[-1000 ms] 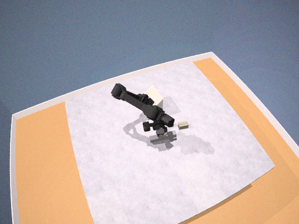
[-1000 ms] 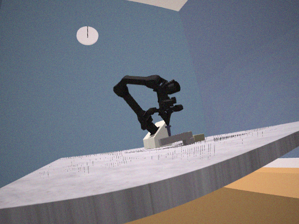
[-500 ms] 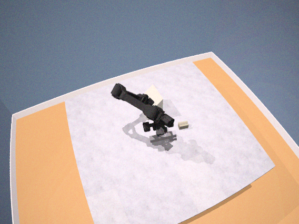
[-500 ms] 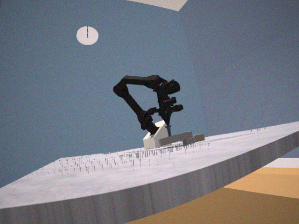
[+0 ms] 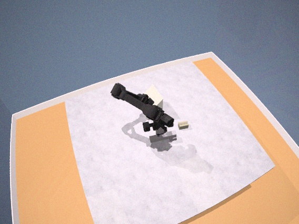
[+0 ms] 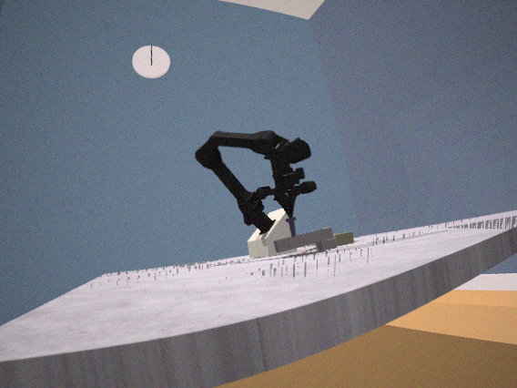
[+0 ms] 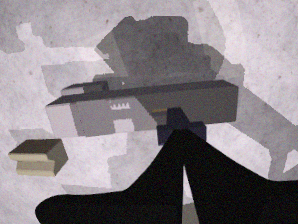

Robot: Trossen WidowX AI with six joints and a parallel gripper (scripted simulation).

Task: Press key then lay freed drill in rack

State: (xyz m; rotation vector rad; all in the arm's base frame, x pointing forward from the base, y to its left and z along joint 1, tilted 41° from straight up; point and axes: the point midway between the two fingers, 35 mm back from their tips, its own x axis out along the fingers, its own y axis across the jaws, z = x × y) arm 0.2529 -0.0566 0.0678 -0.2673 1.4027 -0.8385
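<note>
My gripper tip is now 20 mm short of the drill, 60 mm to the right of it and 70 mm above it. Round my gripper tip: olive-tan rack (220 mm to the left, 90 mm below); holder block (10 mm ahead, 40 mm to the left, 80 mm below); key (30 mm below).
</note>
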